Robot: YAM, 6 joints.
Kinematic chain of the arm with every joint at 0, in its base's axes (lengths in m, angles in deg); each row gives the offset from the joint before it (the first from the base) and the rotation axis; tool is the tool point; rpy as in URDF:
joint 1: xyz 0 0 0.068 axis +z
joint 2: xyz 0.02 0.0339 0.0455 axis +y
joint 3: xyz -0.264 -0.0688 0 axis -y
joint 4: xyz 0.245 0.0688 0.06 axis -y
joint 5: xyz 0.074 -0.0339 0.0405 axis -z
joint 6: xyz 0.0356 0 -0.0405 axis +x
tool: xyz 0 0 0 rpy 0 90 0
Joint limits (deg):
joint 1: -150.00..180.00
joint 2: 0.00..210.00
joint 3: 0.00..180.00
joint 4: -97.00..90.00
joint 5: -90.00..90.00
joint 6: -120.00..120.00
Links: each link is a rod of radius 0.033 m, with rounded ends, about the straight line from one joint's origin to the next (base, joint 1, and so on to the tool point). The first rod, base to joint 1, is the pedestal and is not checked.
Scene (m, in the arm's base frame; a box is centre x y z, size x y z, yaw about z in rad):
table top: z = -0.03
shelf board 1: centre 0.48 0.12 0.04 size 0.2 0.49 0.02 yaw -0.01
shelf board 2: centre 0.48 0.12 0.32 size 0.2 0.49 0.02 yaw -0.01
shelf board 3: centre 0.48 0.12 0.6 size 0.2 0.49 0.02 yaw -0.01
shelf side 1: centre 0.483 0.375 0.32 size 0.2 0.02 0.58 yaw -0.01
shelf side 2: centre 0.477 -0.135 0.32 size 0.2 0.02 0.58 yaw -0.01
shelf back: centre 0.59 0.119 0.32 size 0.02 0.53 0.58 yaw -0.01
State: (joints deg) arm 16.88 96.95 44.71 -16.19 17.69 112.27
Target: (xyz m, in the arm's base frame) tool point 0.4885 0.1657 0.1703
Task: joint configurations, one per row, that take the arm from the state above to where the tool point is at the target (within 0.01 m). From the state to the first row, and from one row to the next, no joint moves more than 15 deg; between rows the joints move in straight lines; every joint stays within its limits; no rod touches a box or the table.
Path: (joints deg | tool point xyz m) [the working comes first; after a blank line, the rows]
Joints at the target: 19.74 129.45 94.59 3.59 14.66 112.27
Straight joint move there: clear.

1: 17.59 105.07 57.18 -11.24 16.93 112.27 | 0.3395 0.0968 0.1341
2: 18.31 113.20 69.65 -6.30 16.17 112.27 | 0.3949 0.1202 0.1481
3: 19.02 121.32 82.12 -1.35 15.41 112.27 | 0.4449 0.1434 0.1603
4: 19.74 129.45 94.59 3.59 14.66 112.27 | 0.4885 0.1657 0.1703

